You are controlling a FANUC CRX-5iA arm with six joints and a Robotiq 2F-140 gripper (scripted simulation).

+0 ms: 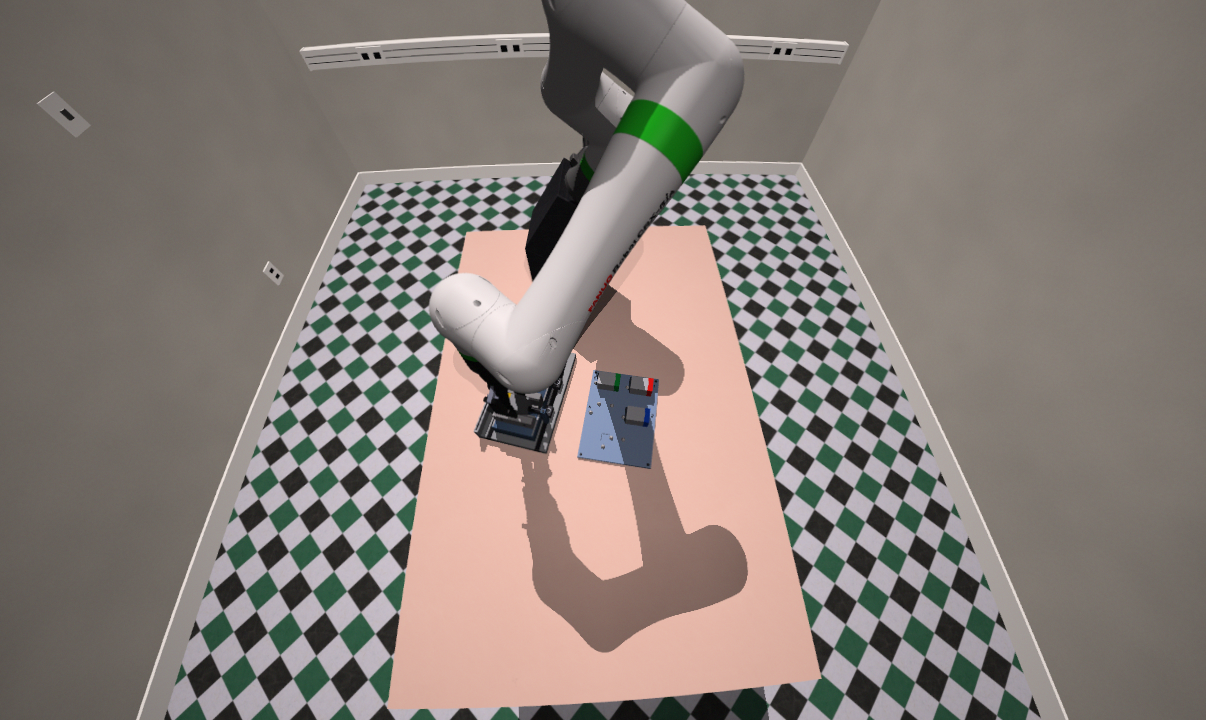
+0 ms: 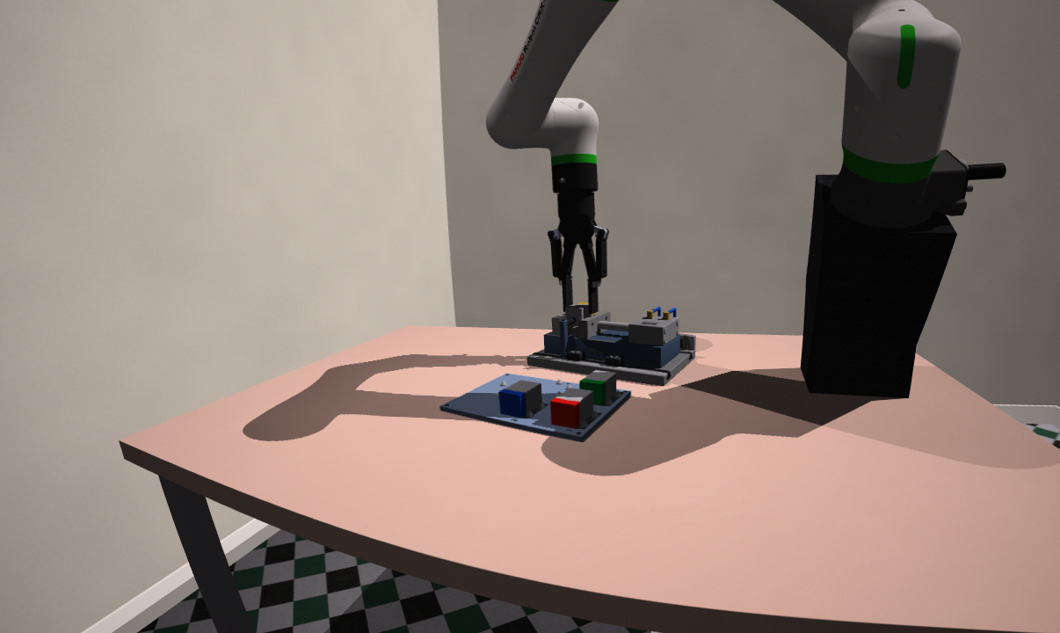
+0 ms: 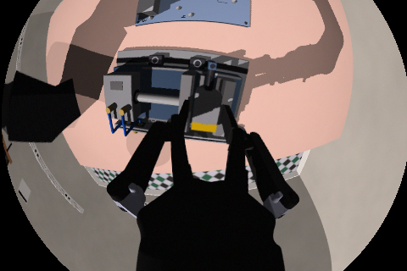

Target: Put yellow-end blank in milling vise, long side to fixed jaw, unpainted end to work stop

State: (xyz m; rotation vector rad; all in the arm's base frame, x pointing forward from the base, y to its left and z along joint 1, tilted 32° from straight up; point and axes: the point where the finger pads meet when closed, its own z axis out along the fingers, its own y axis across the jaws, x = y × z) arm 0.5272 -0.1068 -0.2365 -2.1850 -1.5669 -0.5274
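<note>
My gripper is now 4 cm above the yellow-ended blank. The rest, counted from my hand: green-ended blank 24 cm to the left, 11 cm below, 8 cm behind; fixed jaw 6 cm below, 3 cm ahead, 1 cm to the right; plate 26 cm to the left, 13 cm below, 2 cm ahead.
</note>
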